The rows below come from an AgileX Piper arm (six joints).
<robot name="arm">
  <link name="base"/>
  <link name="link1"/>
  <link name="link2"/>
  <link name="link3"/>
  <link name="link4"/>
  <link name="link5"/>
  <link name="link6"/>
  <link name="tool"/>
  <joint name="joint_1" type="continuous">
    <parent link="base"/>
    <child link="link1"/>
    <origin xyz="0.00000 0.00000 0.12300" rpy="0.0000 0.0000 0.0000"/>
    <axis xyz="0 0 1"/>
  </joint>
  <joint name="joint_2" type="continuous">
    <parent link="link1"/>
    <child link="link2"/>
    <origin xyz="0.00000 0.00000 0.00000" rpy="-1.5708 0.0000 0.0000"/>
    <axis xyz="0 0 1"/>
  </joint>
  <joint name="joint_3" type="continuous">
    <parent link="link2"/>
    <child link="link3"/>
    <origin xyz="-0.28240 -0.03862 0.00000" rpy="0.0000 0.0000 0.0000"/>
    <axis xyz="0 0 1"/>
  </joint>
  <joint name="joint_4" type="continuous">
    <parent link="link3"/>
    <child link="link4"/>
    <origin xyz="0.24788 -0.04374 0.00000" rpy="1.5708 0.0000 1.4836"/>
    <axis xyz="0 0 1"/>
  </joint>
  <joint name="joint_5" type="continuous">
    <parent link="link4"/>
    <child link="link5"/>
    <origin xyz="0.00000 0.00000 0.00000" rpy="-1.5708 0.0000 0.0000"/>
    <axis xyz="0 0 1"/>
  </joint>
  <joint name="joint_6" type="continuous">
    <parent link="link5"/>
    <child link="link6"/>
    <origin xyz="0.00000 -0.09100 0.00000" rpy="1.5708 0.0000 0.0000"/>
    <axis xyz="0 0 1"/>
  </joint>
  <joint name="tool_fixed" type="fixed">
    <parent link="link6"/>
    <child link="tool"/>
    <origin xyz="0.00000 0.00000 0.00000" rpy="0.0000 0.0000 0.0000"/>
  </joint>
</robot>
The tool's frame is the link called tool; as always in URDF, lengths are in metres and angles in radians. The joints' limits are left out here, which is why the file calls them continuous.
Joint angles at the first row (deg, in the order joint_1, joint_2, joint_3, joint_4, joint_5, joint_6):
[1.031, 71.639, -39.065, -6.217, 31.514, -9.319]
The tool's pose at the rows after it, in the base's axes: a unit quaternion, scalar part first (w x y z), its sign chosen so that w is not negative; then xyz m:
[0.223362, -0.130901, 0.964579, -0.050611, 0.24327, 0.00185, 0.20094]
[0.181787, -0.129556, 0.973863, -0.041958, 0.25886, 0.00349, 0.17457]
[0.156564, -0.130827, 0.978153, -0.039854, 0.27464, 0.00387, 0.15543]
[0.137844, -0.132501, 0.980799, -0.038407, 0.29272, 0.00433, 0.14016]
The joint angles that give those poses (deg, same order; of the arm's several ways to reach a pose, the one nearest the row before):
[1.528, 79.110, -39.270, -6.044, 28.962, -9.319]
[1.685, 86.660, -40.657, -5.587, 27.751, -9.012]
[1.686, 92.886, -42.991, -5.891, 26.812, -8.718]
[1.685, 98.660, -46.498, -6.004, 26.723, -8.720]

